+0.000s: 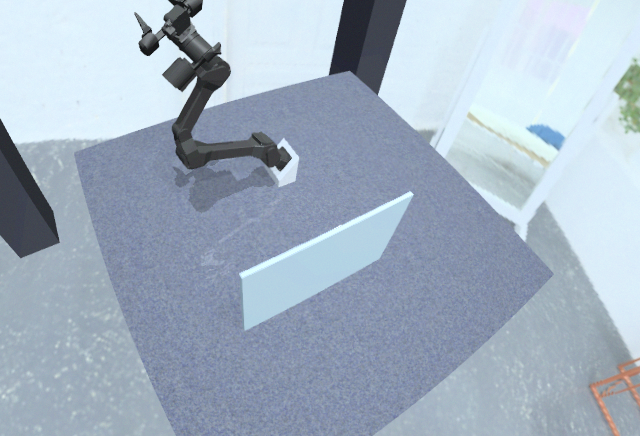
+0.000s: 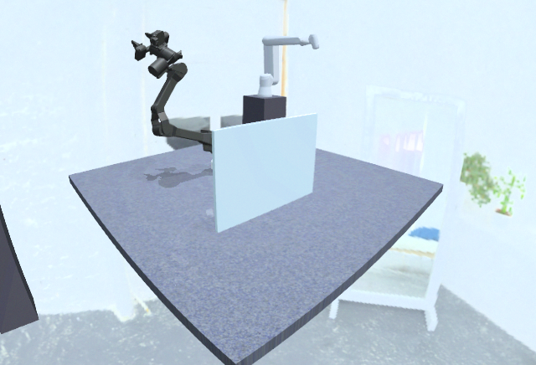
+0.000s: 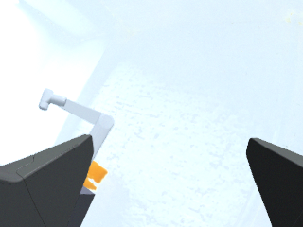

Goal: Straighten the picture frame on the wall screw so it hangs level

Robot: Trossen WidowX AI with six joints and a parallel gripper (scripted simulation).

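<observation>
My gripper tip is now 58 cm short of the picture frame, 45 cm above it and 19 cm to the right of it. Round my gripper tip: wall panel 59 cm ahead, 46 cm below, 21 cm to the left.
</observation>
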